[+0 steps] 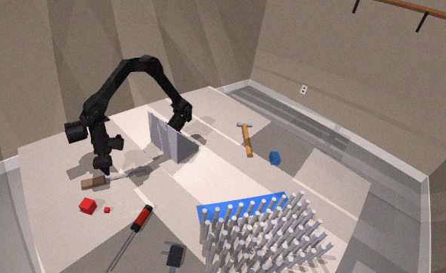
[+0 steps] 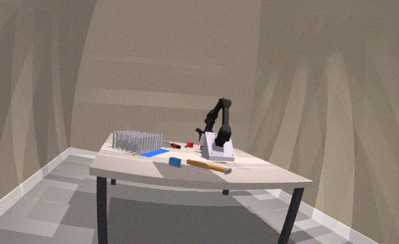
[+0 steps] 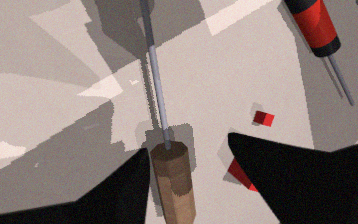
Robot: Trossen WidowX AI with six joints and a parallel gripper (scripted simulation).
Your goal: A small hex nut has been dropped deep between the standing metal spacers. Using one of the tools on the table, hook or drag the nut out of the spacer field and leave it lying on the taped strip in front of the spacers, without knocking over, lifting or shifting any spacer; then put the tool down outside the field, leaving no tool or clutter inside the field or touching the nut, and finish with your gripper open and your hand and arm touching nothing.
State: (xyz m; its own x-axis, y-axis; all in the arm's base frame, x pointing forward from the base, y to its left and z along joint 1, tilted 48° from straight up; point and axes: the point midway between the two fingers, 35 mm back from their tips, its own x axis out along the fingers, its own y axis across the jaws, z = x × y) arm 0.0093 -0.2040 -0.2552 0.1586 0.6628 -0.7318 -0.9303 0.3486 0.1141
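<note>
Right now the hook tool is 10 mm ahead of my gripper tip, 40 mm to the left of it and 50 mm below it. The rest, counted from my gripper tip: blue cube: 370 mm ahead, 660 mm to the left, 40 mm below; blue taped strip: 440 mm ahead, 340 mm to the left, 60 mm below; small red cube: 120 mm ahead, 70 mm to the right, 60 mm below.
</note>
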